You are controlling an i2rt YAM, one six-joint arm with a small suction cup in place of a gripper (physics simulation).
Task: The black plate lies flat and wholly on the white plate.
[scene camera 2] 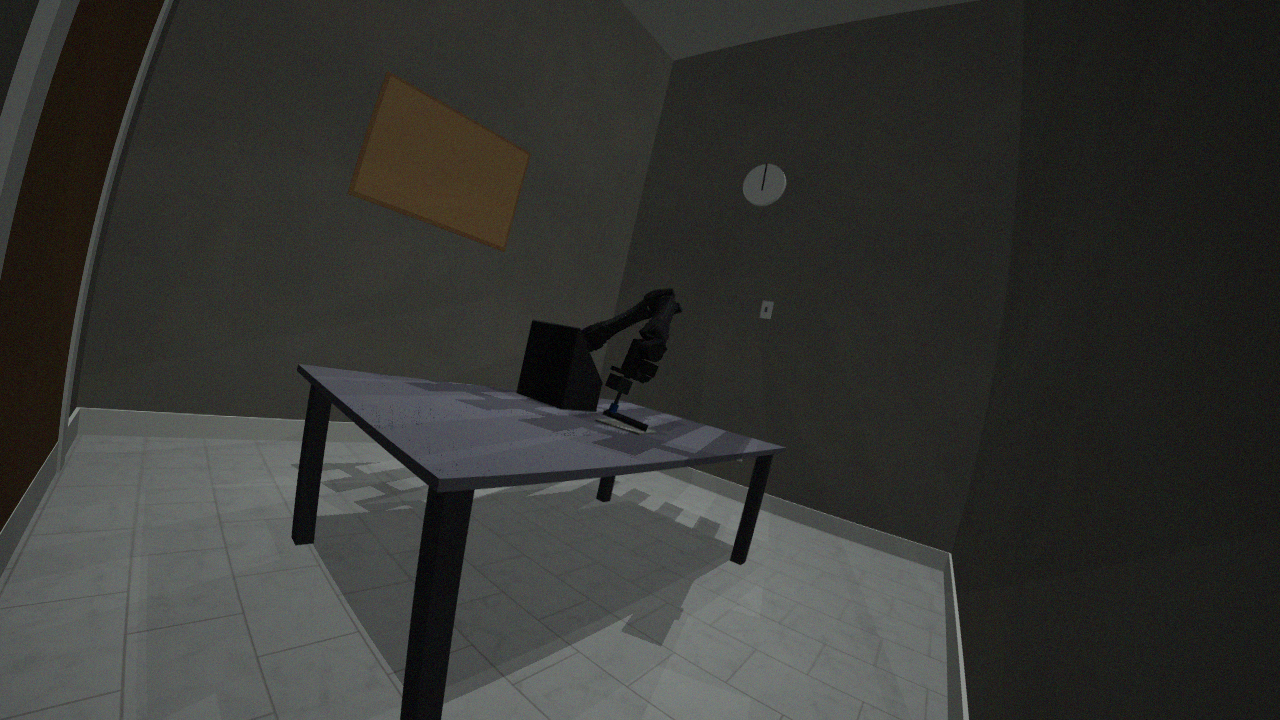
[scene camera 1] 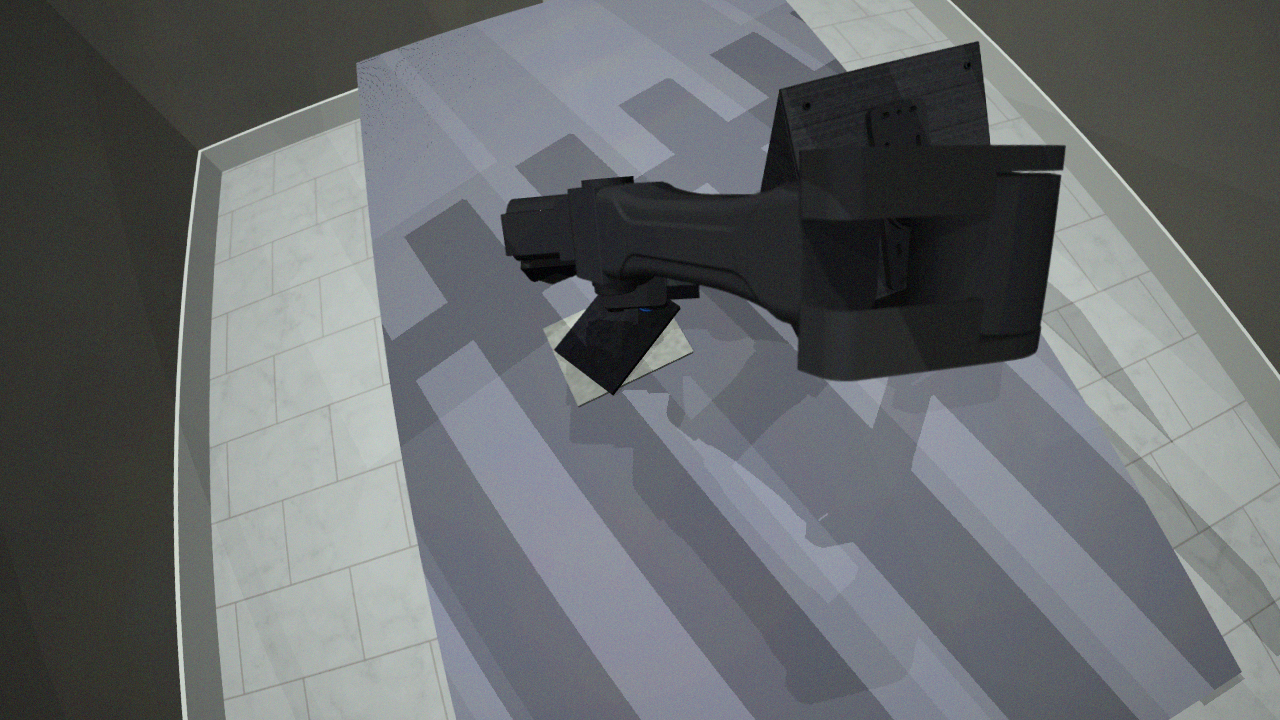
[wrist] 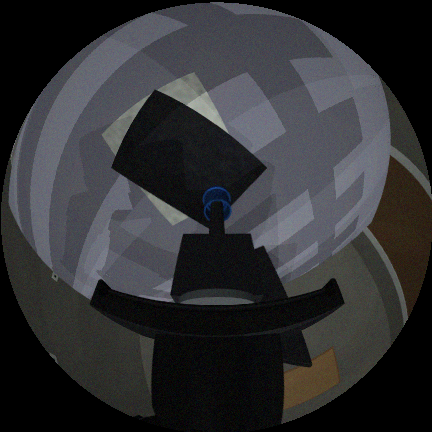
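Pixels of known places: hand at its tool point: (scene camera 2: 610,414) (wrist: 216,193); arm's base at its link origin: (scene camera 2: 570,355).
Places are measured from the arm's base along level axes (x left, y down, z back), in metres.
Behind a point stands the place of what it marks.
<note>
The black square plate (scene camera 1: 616,345) {x -0.008, y 0.152, z -0.345 m} (wrist: 181,153) {x -0.033, y 0.149, z -0.346 m} (scene camera 2: 627,420) {x -0.065, y 0.148, z -0.370 m} hangs from my gripper, a small blue suction cup (scene camera 1: 642,309) (wrist: 217,200) {x -0.050, y 0.150, z -0.289 m} (scene camera 2: 616,405), which sits on one corner of it. The plate is low over the white plate (scene camera 1: 669,352) {x 0.016, y 0.171, z -0.283 m} (wrist: 193,95) {x -0.065, y 0.171, z -0.400 m}, which lies flat on the table. The black plate is turned relative to the white one, so white corners show on several sides and a black corner reaches past the white plate's front edge. In scene camera 2 the black plate looks slightly tilted, close to the table top.
The grey patterned table (scene camera 1: 536,537) {x 0.184, y 0.177, z -0.508 m} (scene camera 2: 447,429) {x -0.678, y 0.177, z -0.413 m} stands on a tiled floor. The robot's dark base block (scene camera 1: 895,107) {x -0.061, y -0.074, z -0.002 m} (scene camera 2: 555,367) {x -0.105, y 0.048, z -0.050 m} stands at the back of the table, and the arm (scene camera 1: 716,242) {x 0.143, y -0.241, z -0.298 m} reaches over the plates.
</note>
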